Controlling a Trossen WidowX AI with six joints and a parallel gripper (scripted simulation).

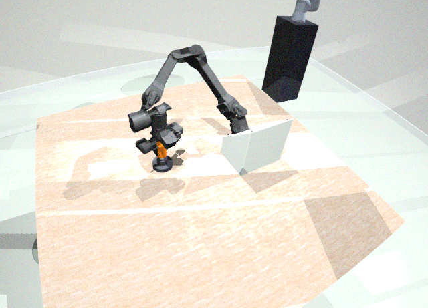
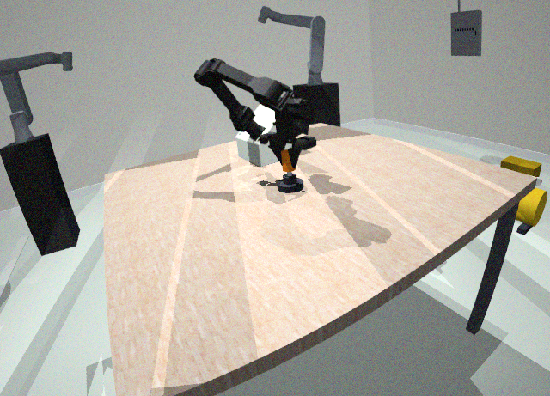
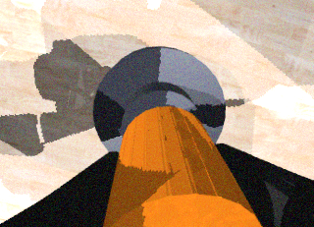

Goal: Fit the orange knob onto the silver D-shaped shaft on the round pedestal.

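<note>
The orange knob is 30 mm above my gripper tip. Also, from my gripper tip: round pedestal 40 mm below.
</note>
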